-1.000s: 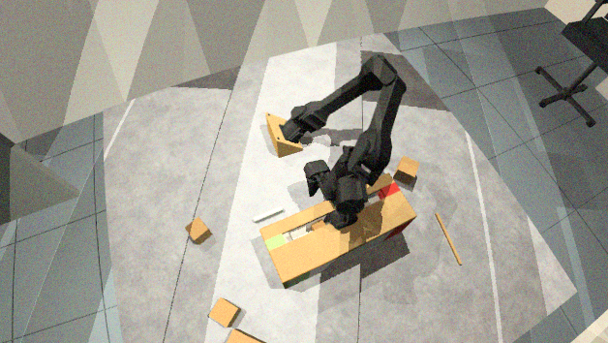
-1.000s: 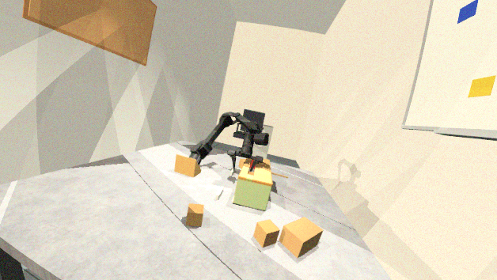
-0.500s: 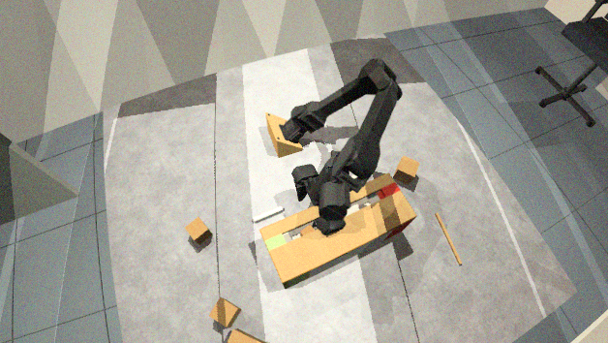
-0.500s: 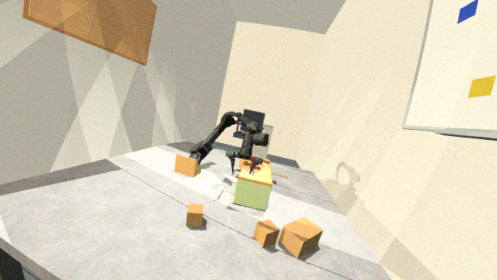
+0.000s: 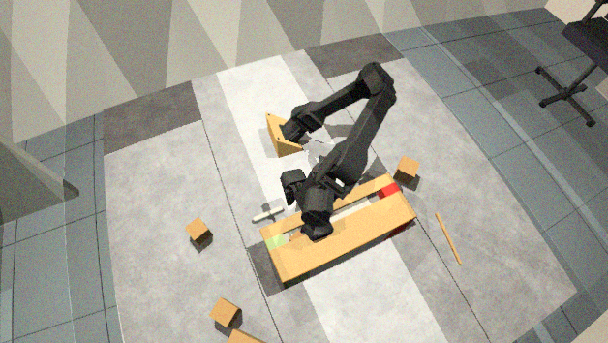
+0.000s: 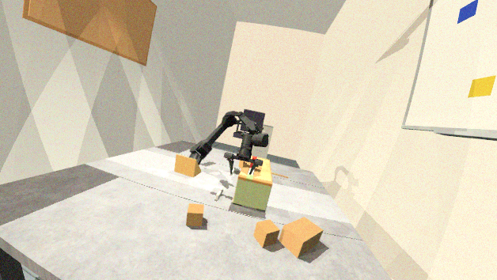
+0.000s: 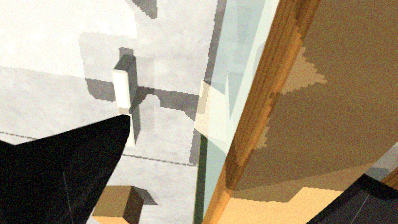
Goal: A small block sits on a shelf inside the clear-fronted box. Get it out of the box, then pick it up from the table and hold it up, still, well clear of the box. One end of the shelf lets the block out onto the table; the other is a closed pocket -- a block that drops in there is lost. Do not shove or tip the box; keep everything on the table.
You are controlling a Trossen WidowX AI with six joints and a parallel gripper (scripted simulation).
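Right now the orange block is 6 cm ahead of my gripper tip and 2 cm to the right of it. The rest, counted from my gripper tip: thin stick: 42 cm to the left, 20 cm ahead, 8 cm below; then wooden box: 10 cm to the left, 3 cm ahead, 2 cm below.
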